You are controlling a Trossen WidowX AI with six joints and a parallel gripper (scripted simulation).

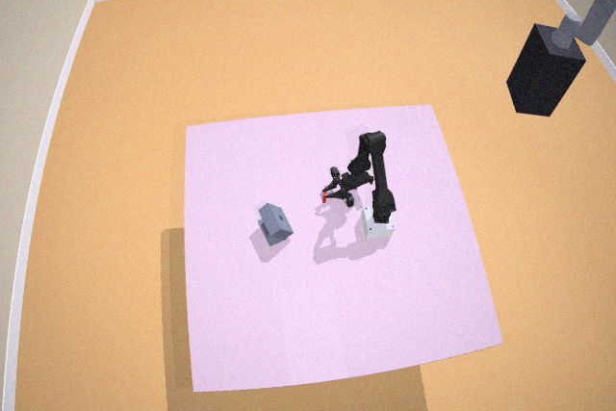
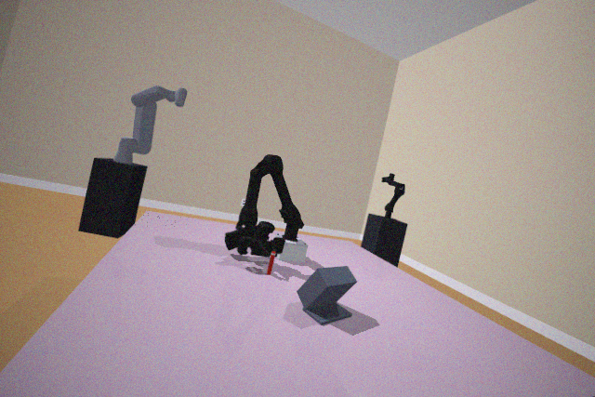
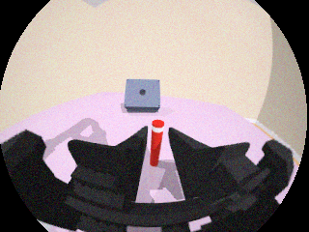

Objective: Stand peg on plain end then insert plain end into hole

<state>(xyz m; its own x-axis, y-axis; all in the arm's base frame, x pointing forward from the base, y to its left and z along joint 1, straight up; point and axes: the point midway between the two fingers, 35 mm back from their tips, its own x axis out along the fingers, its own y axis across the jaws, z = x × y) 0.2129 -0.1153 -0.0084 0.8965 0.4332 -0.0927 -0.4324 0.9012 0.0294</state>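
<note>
Right now my gripper tip is 10 mm above the red peg. Round my gripper tip: sloped panel 190 mm ahead, 140 mm to the left.
</note>
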